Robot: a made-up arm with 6 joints. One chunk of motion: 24 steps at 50 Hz.
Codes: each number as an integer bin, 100 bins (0 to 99) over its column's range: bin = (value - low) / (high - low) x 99, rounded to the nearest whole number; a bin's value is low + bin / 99 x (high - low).
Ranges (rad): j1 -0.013..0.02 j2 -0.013..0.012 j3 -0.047..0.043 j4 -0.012..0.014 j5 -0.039..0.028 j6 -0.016..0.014
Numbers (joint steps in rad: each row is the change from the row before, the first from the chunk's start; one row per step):
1: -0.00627 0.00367 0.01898 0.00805 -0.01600 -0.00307
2: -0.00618 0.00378 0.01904 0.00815 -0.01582 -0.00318
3: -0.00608 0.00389 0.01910 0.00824 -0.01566 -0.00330
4: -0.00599 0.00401 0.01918 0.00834 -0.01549 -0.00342
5: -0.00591 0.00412 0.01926 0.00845 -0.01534 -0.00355
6: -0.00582 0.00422 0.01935 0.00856 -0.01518 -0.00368
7: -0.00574 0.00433 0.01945 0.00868 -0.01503 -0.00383
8: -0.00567 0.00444 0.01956 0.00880 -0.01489 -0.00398
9: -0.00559 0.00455 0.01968 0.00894 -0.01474 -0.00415
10: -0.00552 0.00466 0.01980 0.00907 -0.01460 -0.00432
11: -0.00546 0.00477 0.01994 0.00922 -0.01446 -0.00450
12: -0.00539 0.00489 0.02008 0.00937 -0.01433 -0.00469
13: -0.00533 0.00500 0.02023 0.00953 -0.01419 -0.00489
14: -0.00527 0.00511 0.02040 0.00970 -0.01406 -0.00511
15: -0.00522 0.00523 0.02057 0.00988 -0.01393 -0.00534
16: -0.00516 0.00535 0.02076 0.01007 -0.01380 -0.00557
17: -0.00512 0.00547 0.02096 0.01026 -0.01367 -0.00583
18: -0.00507 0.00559 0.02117 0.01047 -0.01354 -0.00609
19: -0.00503 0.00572 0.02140 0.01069 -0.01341 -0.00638
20: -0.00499 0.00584 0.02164 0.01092 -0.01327 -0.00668
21: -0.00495 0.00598 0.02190 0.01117 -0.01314 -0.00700
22: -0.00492 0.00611 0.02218 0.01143 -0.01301 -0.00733
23: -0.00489 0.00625 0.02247 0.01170 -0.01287 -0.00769
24: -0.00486 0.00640 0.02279 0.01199 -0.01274 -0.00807
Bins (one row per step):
1: 20 66 73 76 34 43
2: 20 66 73 77 34 42
3: 21 67 73 77 34 42
4: 21 67 73 77 35 42
5: 21 68 73 78 35 41
6: 22 68 73 78 35 41
7: 22 69 73 79 35 40
8: 22 69 73 79 36 40
9: 22 69 73 80 36 39
10: 22 70 73 80 36 39
11: 23 70 74 81 36 38
12: 23 71 74 81 36 37
13: 23 71 74 82 37 37
14: 23 72 74 83 37 36
15: 23 72 74 83 37 35
16: 24 73 75 84 37 34
17: 24 73 75 85 37 34
18: 24 74 75 86 38 33
19: 24 74 75 86 38 32
20: 24 75 76 87 38 31
21: 24 75 76 88 38 30
22: 24 76 76 89 38 29
23: 24 76 76 90 39 27
24: 24 77 77 91 39 26

